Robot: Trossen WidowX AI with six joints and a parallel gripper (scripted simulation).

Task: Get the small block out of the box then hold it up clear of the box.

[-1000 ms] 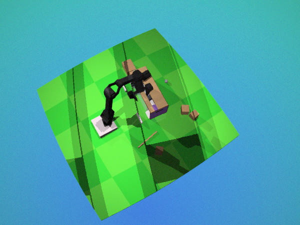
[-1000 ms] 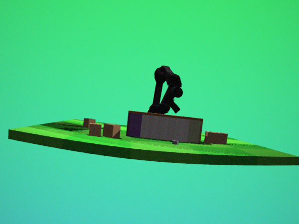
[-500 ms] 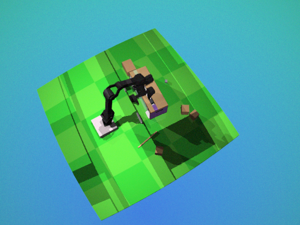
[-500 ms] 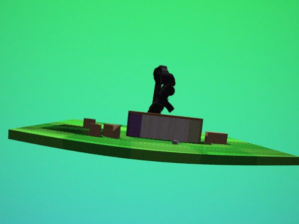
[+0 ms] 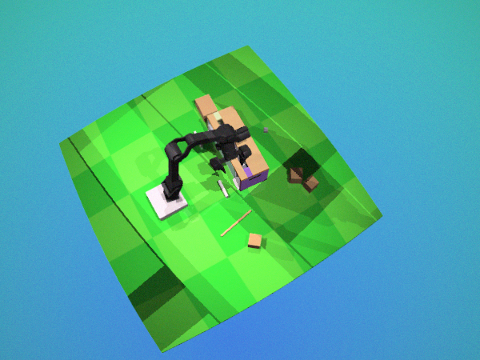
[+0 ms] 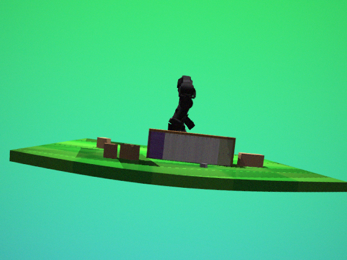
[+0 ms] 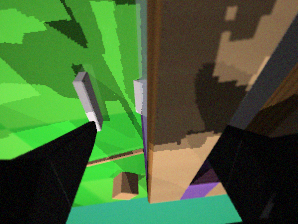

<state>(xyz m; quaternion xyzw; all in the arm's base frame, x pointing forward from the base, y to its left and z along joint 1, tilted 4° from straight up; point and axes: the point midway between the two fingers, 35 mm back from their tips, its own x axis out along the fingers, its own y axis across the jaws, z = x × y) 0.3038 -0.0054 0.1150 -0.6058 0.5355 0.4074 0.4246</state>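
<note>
The dark grey block is 4 cm ahead of my gripper tip, 2 cm to the right of it and 1 cm below it. From my gripper tip the other things lie so: tiny grey piece: 25 cm ahead, 18 cm to the left, 8 cm below; then thin stick: 8 cm behind, 22 cm to the right, 8 cm below; then box: 3 cm ahead, 11 cm to the left, 3 cm below.
</note>
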